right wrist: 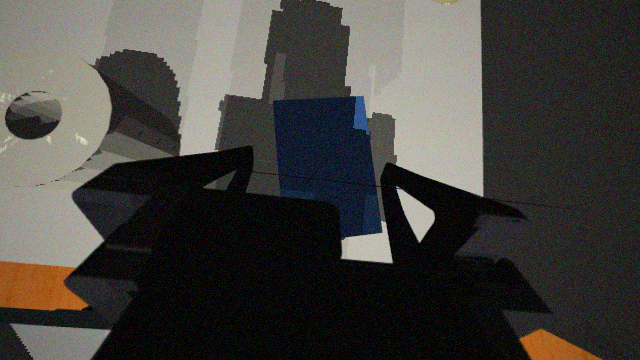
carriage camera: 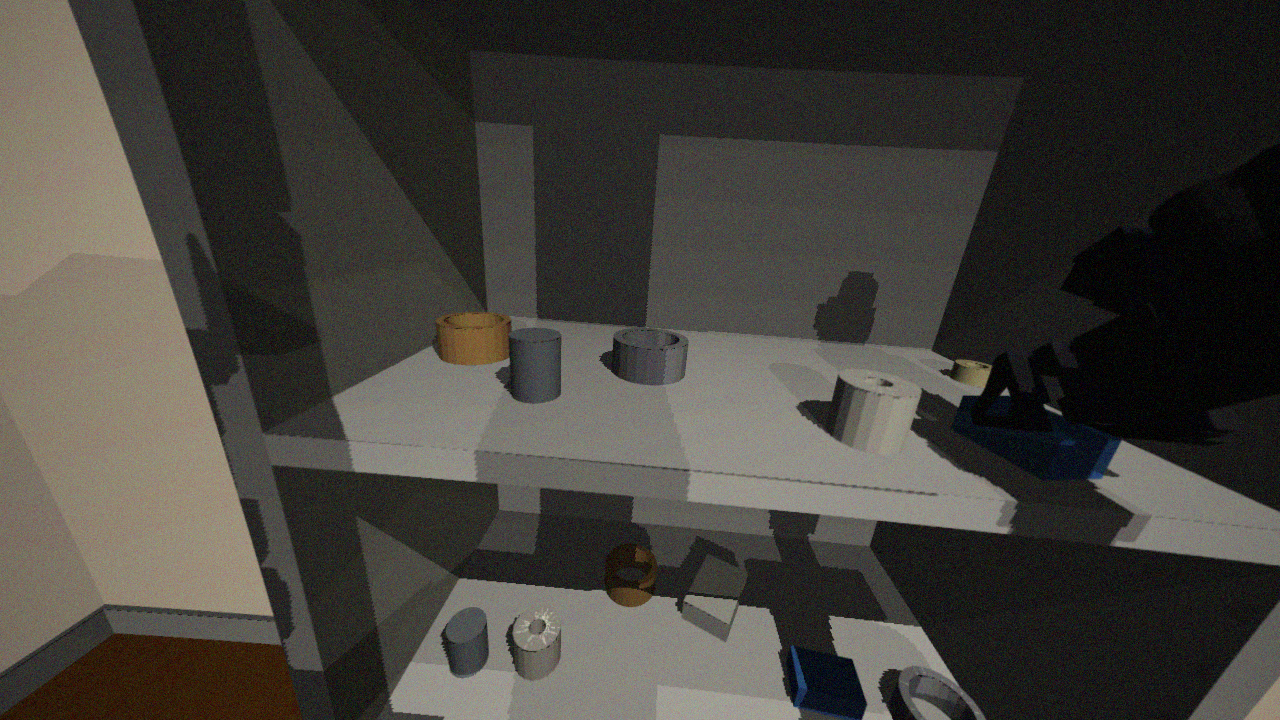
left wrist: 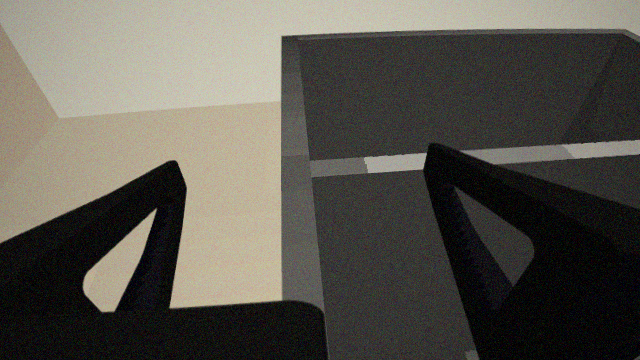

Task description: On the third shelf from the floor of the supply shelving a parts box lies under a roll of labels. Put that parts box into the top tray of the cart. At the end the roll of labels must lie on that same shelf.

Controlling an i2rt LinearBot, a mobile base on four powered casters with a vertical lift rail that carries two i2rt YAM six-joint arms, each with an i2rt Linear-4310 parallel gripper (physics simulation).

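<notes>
The blue parts box lies on the upper visible shelf, near its front edge at the picture's right, with nothing on top. The white roll of labels stands upright on that shelf, left of the box and apart from it. My right gripper is open, pointing down at the box, with one fingertip on each side in the right wrist view. Contact cannot be told. My left gripper is open and empty, away from the box. The cart's top tray does not show.
An orange ring, a grey cylinder, a grey ring and a small yellow roll stand on the same shelf. The lower shelf holds several items, including another blue box. Side panels flank the shelves; the left wrist view shows a shelving upright.
</notes>
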